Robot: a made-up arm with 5 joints.
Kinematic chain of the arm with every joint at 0, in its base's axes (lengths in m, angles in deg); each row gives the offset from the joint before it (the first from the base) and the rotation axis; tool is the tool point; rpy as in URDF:
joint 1: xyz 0 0 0.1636 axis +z
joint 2: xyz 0 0 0 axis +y
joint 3: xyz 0.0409 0 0.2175 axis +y
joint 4: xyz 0.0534 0 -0.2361 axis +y
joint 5: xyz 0.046 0 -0.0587 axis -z
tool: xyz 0 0 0 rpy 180 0 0
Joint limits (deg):
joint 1: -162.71..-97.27
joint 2: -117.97..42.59
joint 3: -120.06..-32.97
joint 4: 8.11..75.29
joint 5: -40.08..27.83
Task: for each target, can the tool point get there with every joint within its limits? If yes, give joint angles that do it. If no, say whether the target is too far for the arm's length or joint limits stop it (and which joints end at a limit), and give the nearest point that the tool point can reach.
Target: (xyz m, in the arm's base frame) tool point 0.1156 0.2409 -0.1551
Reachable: no: joint limits stop it (at a limit: joint 1, joint 2, joint 3, joint 4) | nearest point -0.1300 -0.0405 0.0033 | short by 0.406 m
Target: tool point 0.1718 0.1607 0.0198
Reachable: no: joint limits stop it (at a limit: joint 2, joint 3, joint 4) | nearest point 0.3756 0.3514 0.1800 | short by 0.322 m
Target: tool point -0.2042 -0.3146 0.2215
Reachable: yes | joints -122.99 14.14 -63.23 19.82 -31.83
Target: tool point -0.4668 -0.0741 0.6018
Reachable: no: too far | nearest point -0.3586 -0.1116 0.5155 | short by 0.143 m
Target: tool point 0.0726 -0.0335 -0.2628
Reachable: no: joint limits stop it (at a limit: joint 1, joint 2, joint 3) | nearest point -0.0197 -0.1546 -0.0117 | short by 0.294 m
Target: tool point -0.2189 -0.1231 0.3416
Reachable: yes | joints -150.66 -26.14 -49.88 47.87 -11.91
